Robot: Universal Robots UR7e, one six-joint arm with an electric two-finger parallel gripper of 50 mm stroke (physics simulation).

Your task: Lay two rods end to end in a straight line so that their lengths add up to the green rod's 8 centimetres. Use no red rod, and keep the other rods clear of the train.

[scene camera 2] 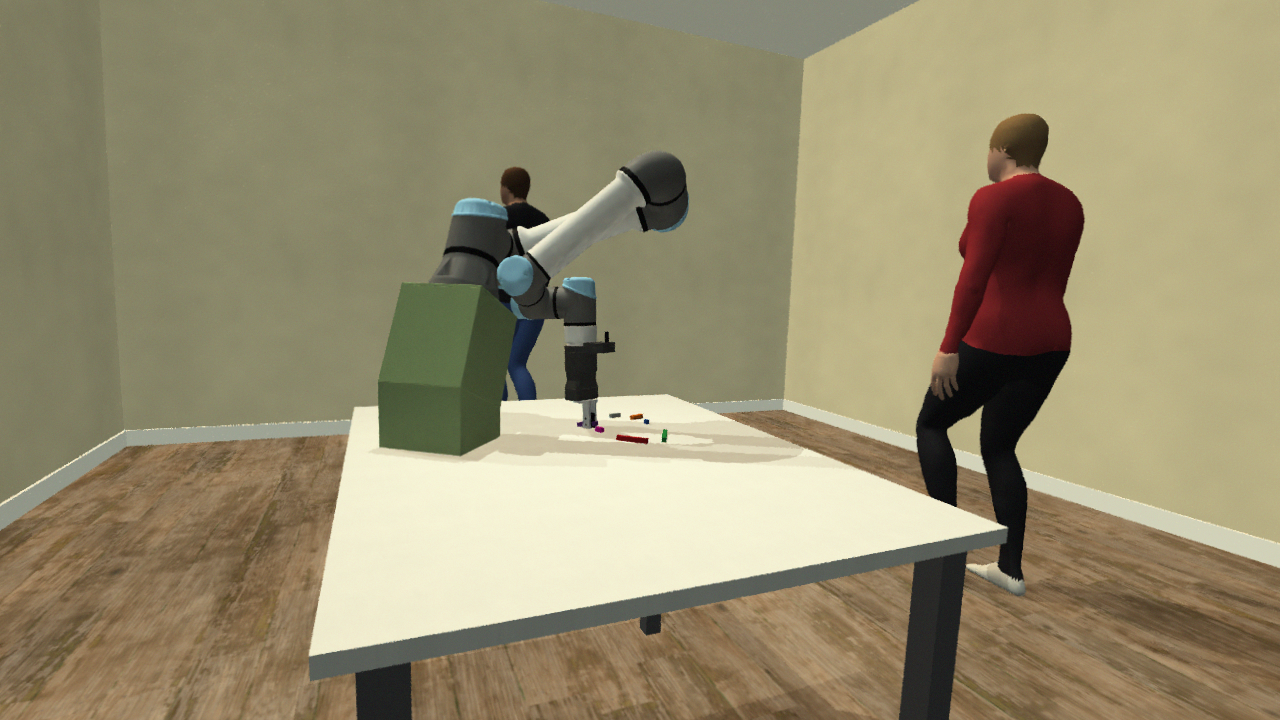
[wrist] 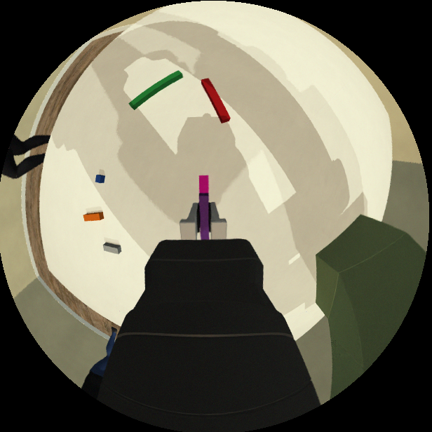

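My gripper is shut on a purple rod, low at the table. The purple rod points away from the gripper in the wrist view. Its far end meets the near end of a short magenta rod, and the two lie in one line; whether they truly touch is hard to tell. The green rod lies farther off at the upper left of the wrist view. A red rod lies beyond the magenta rod, apart from it. The purple rod's near end is hidden by the gripper body.
A small blue rod, an orange rod and a grey rod lie to the left in the wrist view, apart from the two aligned rods. The green robot pedestal stands on the table.
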